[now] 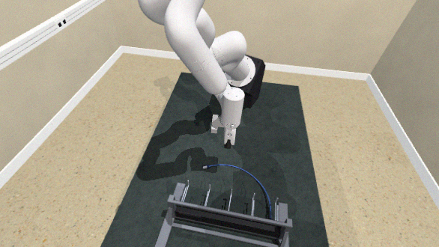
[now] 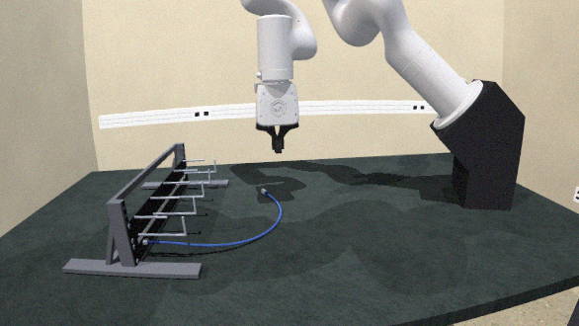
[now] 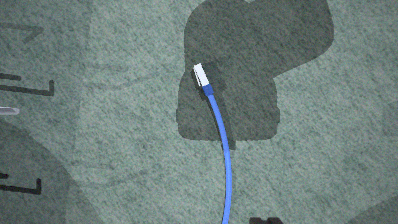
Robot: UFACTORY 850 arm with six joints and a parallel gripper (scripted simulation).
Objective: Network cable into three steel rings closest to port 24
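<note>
Now: hand 16 cm above the white plug and 10 cm to the left of it. Also, from my hand: grey patch-panel rack 30 cm ahead, 10 cm below, 7 cm to the right.
</note>
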